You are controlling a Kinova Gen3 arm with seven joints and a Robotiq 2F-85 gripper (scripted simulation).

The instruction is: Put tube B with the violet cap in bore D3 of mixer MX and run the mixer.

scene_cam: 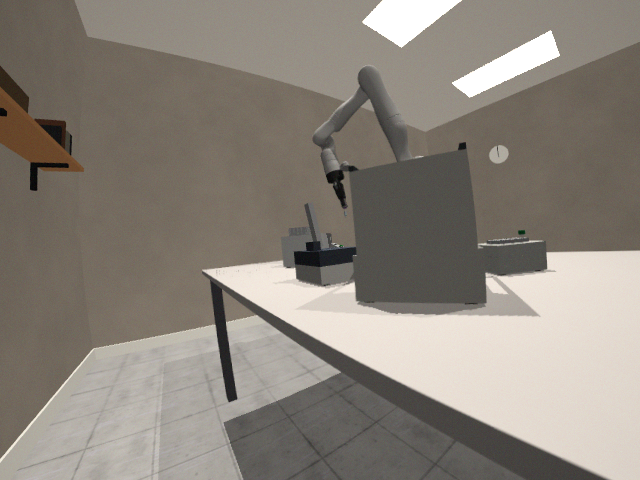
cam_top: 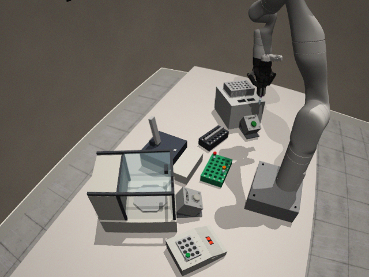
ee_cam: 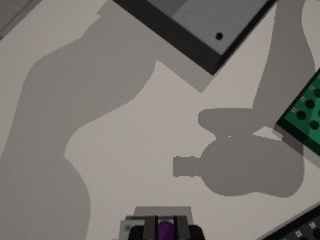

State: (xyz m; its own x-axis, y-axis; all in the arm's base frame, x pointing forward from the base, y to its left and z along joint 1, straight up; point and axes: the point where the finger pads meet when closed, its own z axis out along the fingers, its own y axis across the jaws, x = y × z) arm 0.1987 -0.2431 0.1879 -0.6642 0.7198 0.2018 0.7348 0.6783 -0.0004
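Now: hand 13 cm short of the shaking block, 16 cm to the left of it and 10 cm above it. Round my hand: green start key: 1 cm ahead, 3 cm to the right, 18 cm below; red-capped tube: 10 cm ahead, 20 cm to the left, 23 cm below; black magnet block: 15 cm ahead, 9 cm to the left, 23 cm below.
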